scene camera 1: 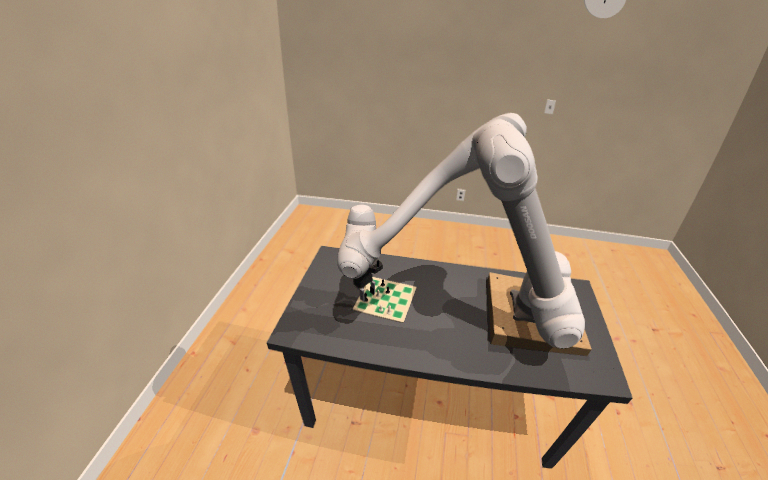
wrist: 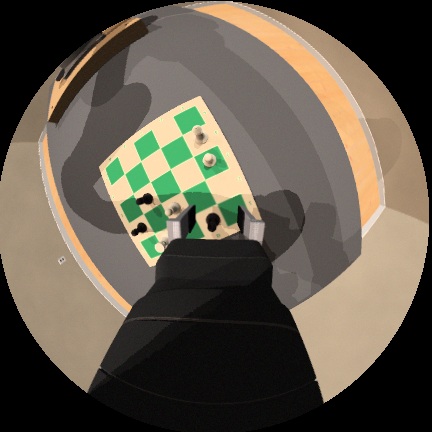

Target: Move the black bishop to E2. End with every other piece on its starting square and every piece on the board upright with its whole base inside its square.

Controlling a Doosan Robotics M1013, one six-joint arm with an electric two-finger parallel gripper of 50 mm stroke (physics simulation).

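Places are measured from the arm's base along level axes (x right, y ahead, z up), in millimetres.
Where they show: gripper, fingertip midpoint: (scene camera 1: 367, 296) (wrist: 216, 213).
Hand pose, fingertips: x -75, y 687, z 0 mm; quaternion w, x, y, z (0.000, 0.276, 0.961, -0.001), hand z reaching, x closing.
Things, the pixels of their top centre, and the offset from my fingertips. Level surfaces: height alone.
- cream chessboard at its top centre: (wrist: 165, 186) (scene camera 1: 385, 297) dx +48, dy -67, dz -37 mm
- third black piece at its top centre: (wrist: 131, 233) (scene camera 1: 382, 279) dx +125, dy -38, dz -5 mm
- dark table at its surface level: dz -43 mm
My gripper (scene camera 1: 368, 291) (wrist: 216, 213) is open, with nothing held, over one edge of the green and cream chessboard (scene camera 1: 402, 301) (wrist: 156, 162). A black piece (scene camera 1: 365, 297) (wrist: 213, 221) shows between the two fingers in the wrist view, with a gap on either side. Its head hides its shape, so I cannot tell whether it is the bishop. How far the fingertips are above the board is hard to tell. Another black piece (scene camera 1: 387, 290) (wrist: 145, 199) and a third black piece (scene camera 1: 382, 282) (wrist: 139, 229) stand to the left in the wrist view. Square labels are too small to read.
A white piece (wrist: 173, 208) stands close left of the left finger. Another white piece (wrist: 162, 245) is partly hidden by the gripper body. Two more white pieces (wrist: 200, 134) (wrist: 209, 160) stand near the board's far right edge. The board lies on a dark table (scene camera 1: 441, 350).
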